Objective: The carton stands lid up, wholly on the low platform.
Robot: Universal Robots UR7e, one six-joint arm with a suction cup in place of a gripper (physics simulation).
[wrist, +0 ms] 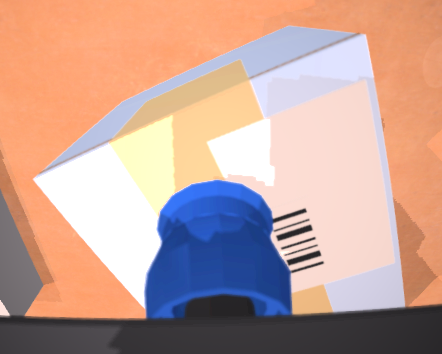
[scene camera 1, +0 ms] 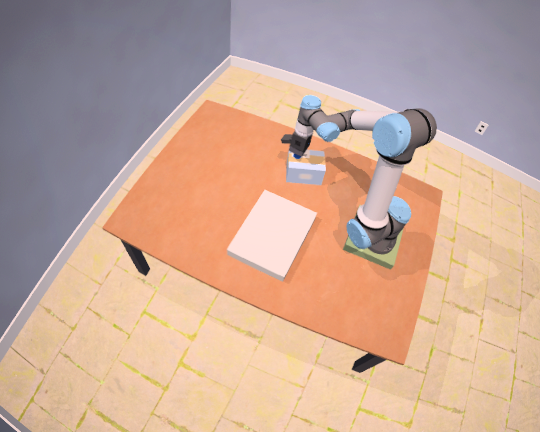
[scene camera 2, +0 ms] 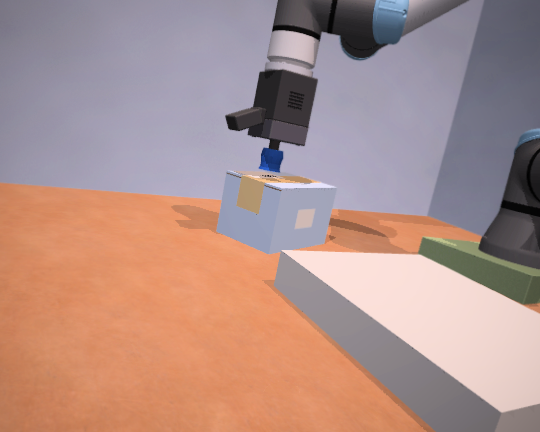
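Pixels of known places: hand, tool point: (wrist: 215,230) (scene camera 1: 297,155) (scene camera 2: 269,170); arm's base, link origin: (scene camera 2: 521,259).
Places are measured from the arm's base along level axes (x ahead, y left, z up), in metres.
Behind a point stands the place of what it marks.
Observation:
The pale blue carton (scene camera 1: 306,176) {x 0.395, y -0.122, z 0.014 m} (scene camera 2: 250,235) {x 0.489, y -0.124, z -0.022 m} (wrist: 310,100) {x 0.501, y -0.178, z 0.066 m} stands upright on the table, off the platform. Its top face, with tan tape and a barcode label, faces up, and a lid seam shows along the upper edge. The low platform (scene camera 1: 272,235) {x 0.389, y 0.211, z 0.009 m} (scene camera 2: 400,285) {x 0.418, y 0.139, z 0.009 m}, a pale flat slab, lies apart from the carton, nearer the table's front edge. My suction cup (scene camera 1: 297,156) (scene camera 2: 270,169) (wrist: 217,240) is blue and hangs very close over the carton's top, beside the barcode. It seems a little above the surface and holds nothing. The cup hides the spot under it in the wrist view.
The arm's base stands on a green block (scene camera 1: 370,254) {x 0.007, y 0.091, z 0.004 m} (scene camera 2: 480,267) {x 0.124, y 0.014, z -0.012 m} to the right of the platform. The orange table (scene camera 1: 175,200) {x 0.839, y 0.244, z -0.038 m} (scene camera 2: 125,325) {x 0.716, y 0.123, z -0.039 m} carries everything. Part of the platform's grey side (wrist: 15,265) {x 0.329, y 0.026, z -0.019 m} shows at the left of the wrist view. Walls stand behind the table.

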